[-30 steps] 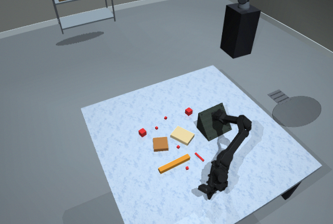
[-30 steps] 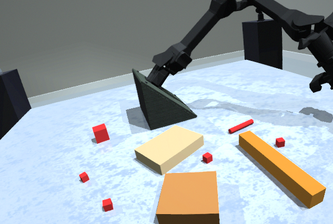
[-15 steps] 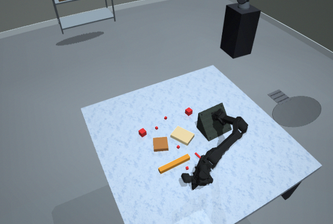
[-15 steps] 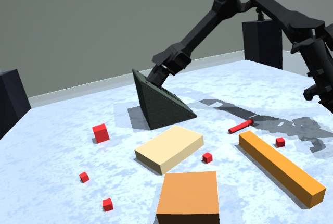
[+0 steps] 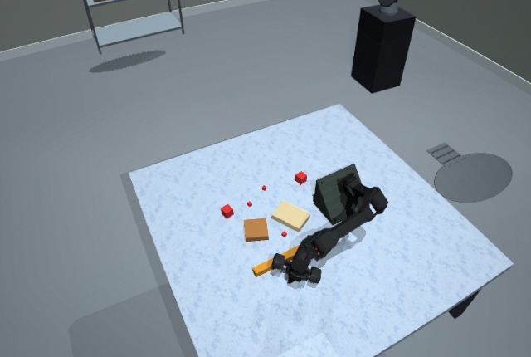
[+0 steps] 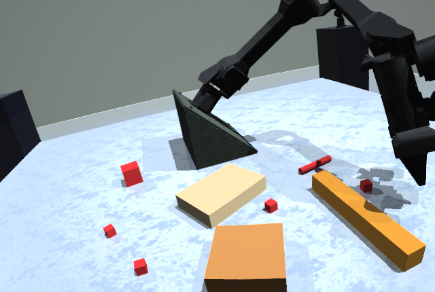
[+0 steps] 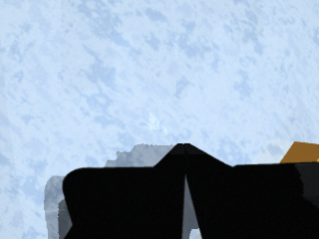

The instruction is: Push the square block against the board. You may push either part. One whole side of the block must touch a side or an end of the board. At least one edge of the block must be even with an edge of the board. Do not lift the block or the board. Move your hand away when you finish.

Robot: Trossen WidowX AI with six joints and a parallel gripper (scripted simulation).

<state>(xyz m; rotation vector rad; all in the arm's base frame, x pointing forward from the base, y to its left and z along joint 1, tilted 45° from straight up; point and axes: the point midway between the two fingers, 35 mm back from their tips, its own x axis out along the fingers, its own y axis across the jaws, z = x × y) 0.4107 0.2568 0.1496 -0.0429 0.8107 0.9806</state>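
My gripper tip is 12 cm to the left of the long orange board, 2 cm above it and 1 cm past it. From my gripper tip the other things lie so: red rod: 19 cm behind, 10 cm to the right, 2 cm below; orange square block: 30 cm to the right, 2 cm below, 1 cm ahead; cream flat block: 30 cm to the right, 17 cm behind, 2 cm below.
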